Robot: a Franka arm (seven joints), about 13 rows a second.
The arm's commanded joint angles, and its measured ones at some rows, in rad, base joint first. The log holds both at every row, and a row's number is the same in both.
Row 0, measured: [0.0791, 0.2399, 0.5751, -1.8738, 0.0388, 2.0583, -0.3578]
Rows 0 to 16, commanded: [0.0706, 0.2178, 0.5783, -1.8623, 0.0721, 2.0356, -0.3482]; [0.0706, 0.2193, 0.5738, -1.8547, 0.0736, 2.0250, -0.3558]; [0.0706, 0.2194, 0.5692, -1.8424, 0.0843, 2.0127, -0.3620]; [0.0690, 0.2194, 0.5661, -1.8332, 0.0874, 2.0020, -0.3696]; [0.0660, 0.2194, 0.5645, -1.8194, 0.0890, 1.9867, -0.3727]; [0.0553, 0.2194, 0.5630, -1.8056, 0.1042, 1.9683, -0.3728]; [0.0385, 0.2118, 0.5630, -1.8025, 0.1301, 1.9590, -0.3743]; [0.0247, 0.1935, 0.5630, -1.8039, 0.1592, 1.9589, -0.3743]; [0.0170, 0.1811, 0.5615, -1.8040, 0.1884, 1.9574, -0.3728]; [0.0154, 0.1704, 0.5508, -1.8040, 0.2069, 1.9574, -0.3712]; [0.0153, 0.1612, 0.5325, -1.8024, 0.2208, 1.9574, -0.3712]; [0.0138, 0.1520, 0.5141, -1.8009, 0.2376, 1.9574, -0.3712]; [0.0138, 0.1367, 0.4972, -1.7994, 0.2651, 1.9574, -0.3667]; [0.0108, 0.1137, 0.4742, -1.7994, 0.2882, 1.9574, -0.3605]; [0.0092, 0.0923, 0.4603, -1.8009, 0.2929, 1.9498, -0.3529]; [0.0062, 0.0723, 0.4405, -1.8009, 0.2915, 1.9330, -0.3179]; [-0.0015, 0.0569, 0.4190, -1.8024, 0.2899, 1.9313, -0.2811]
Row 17, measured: [0.0067, 0.1144, 0.4552, -1.7909, 0.2615, 1.9576, -0.3384]
